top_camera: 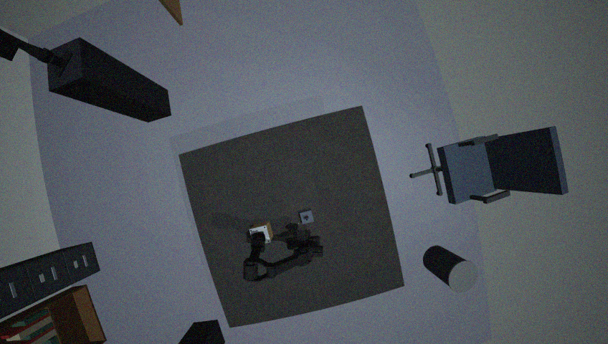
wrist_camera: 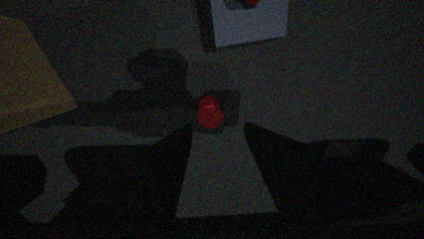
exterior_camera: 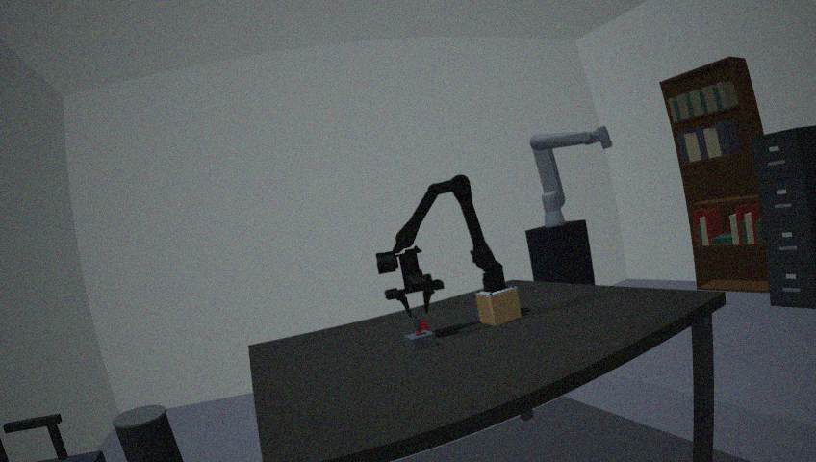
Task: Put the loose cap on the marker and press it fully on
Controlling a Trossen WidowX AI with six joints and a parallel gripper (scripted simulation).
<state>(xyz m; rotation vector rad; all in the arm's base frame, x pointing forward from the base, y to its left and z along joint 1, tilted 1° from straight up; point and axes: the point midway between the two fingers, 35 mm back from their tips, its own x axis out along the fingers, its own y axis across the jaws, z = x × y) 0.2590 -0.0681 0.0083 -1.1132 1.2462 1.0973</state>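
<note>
My gripper tip is now 10 mm past the red cap and 50 mm above it. The rest, counted from my gripper tip: grey holder block: 50 mm ahead, 110 mm to the left, 60 mm below.
</note>
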